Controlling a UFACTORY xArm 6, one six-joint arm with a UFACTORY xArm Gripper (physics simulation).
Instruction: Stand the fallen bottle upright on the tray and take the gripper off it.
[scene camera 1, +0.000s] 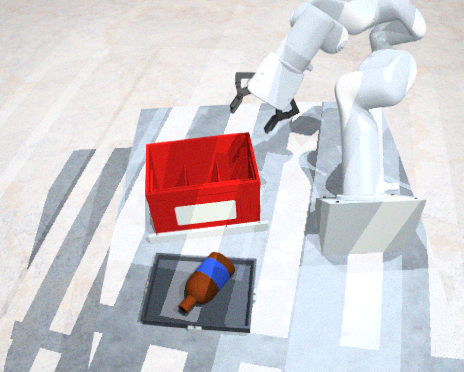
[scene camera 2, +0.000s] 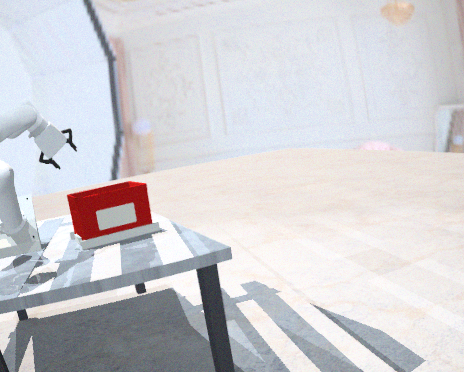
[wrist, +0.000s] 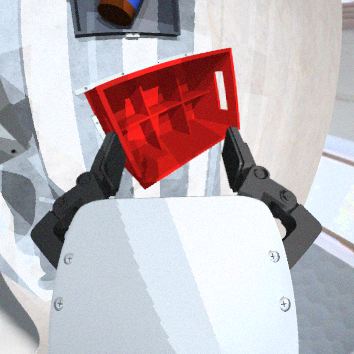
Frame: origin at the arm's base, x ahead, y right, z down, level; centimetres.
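Seen in the pictures: gripper, between the fingertips: (scene camera 1: 248, 121) (scene camera 2: 67, 159) (wrist: 171, 141); arm's base, origin of its link: (scene camera 1: 361, 198) (scene camera 2: 12, 221).
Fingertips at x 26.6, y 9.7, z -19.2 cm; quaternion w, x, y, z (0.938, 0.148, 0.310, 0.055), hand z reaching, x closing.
Note:
Pixels of each thing's top centre, then the offset from my fingertips to it.
- brown bottle, centre of its top: (scene camera 1: 201, 276) dx +14.0, dy -24.8, dz +23.1 cm
- dark grey tray, centre of its top: (scene camera 1: 200, 288) dx +14.9, dy -24.5, dz +28.4 cm
- red crate, centre of its top: (wrist: 190, 111) (scene camera 1: 199, 161) (scene camera 2: 104, 189) dx +12.2, dy +3.0, dz +13.4 cm
A brown bottle (scene camera 1: 196, 290) (wrist: 116, 13) with a blue label lies on its side in the dark grey tray (scene camera 1: 150, 290) (wrist: 127, 35). In scene camera 1 its neck points to the lower left and its base to the upper right. In the wrist view the bottle and the tray are cut off by the top edge. My gripper (scene camera 1: 250, 121) (scene camera 2: 68, 159) (wrist: 171, 141) is open and empty. It hangs high above the table, behind the red crate and far from the bottle. The bottle and the tray do not show in scene camera 2.
A red crate (scene camera 1: 204, 187) (scene camera 2: 141, 205) (wrist: 93, 107) with inner dividers and a pale panel stands between my gripper and the tray. A low pale strip (scene camera 1: 210, 232) (scene camera 2: 120, 237) runs along its front. The arm's grey base block (scene camera 1: 335, 225) stands at the right in scene camera 1.

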